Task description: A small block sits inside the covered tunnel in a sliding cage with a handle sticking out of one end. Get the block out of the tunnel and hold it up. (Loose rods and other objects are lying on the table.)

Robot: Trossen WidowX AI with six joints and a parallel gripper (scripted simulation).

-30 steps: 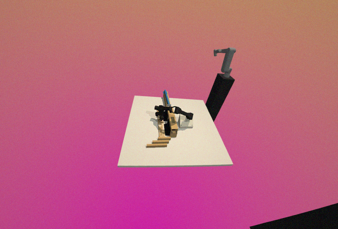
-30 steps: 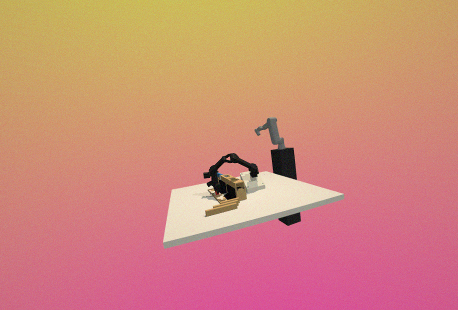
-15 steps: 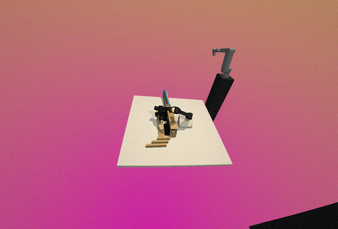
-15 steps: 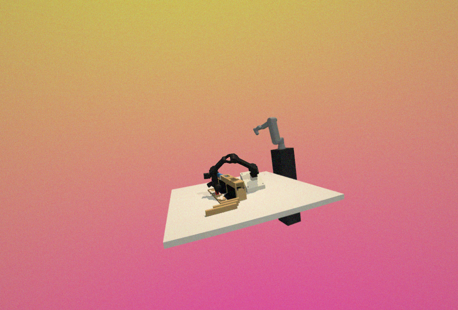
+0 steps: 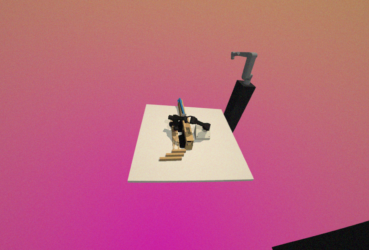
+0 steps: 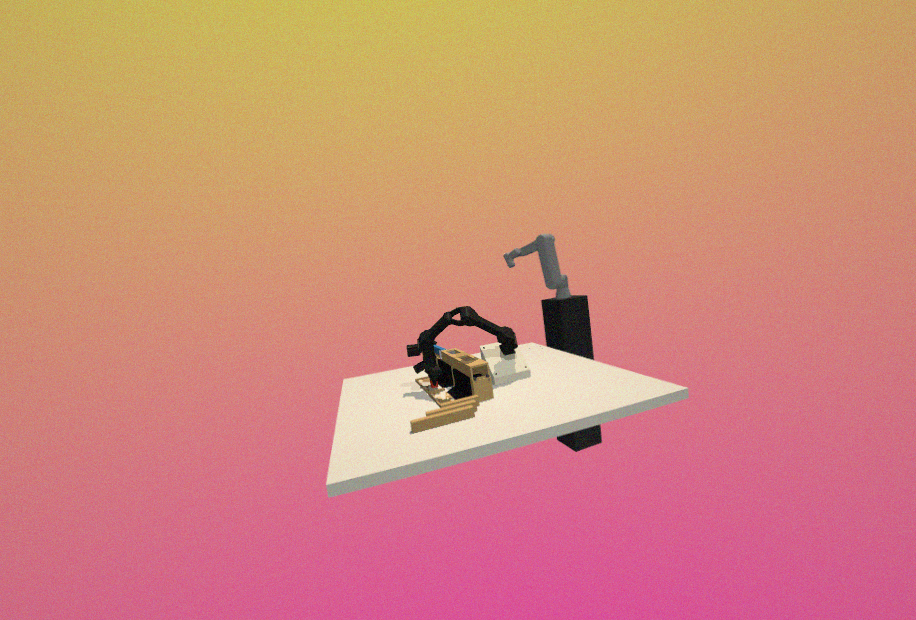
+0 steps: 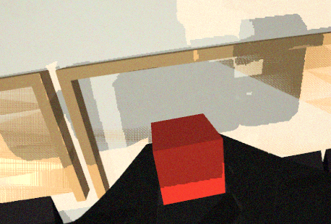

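Now: gripper tip 60 mm to the right of the pale wooden slab, 30 mm short of it and 30 mm above it. Round my gripper tip: tan covered tunnel: 140 mm to the right, 110 mm behind, 50 mm above; small red block: right at my gripper tip.
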